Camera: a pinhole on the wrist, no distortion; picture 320 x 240 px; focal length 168.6 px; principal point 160.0 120.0 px. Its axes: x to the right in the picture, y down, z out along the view. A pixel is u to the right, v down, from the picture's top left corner.
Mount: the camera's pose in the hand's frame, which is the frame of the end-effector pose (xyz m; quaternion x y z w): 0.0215 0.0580 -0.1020 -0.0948 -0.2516 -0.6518 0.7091
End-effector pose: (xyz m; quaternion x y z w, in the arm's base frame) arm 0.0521 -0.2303 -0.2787 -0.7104 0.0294 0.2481 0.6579
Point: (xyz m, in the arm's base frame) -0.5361 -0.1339 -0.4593
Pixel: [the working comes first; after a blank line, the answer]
In the camera's frame: -0.1013 -0.3111 0.5717

130 28
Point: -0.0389 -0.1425 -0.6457
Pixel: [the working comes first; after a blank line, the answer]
In the camera's frame: -0.1581 0.1477 0.3102

74 200
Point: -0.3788 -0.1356 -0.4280
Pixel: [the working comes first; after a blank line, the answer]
In the camera's frame: -0.0472 -0.2110 0.4586

143 42
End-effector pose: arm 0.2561 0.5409 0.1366 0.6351 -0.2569 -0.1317 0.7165
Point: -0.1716 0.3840 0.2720
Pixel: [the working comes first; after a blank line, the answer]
In the camera's frame: 0.1251 -0.1568 0.5163

201 69
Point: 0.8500 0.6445 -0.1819
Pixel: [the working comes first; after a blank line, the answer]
In the camera's frame: 0.2344 0.2262 -0.5602

behind the camera
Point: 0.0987 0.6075 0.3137
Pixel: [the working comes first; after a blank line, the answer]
In the camera's frame: -0.0650 -0.1004 0.2241

111 44
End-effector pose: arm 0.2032 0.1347 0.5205 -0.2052 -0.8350 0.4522 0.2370
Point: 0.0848 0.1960 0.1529
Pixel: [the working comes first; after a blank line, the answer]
In the camera's frame: -0.0898 0.1249 0.3805

120 175
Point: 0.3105 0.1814 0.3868
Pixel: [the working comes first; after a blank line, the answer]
In the camera's frame: -0.0495 -0.0803 0.1312

96 17
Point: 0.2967 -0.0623 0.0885
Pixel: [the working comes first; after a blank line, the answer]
In the camera's frame: -0.0175 -0.1851 0.5007

154 58
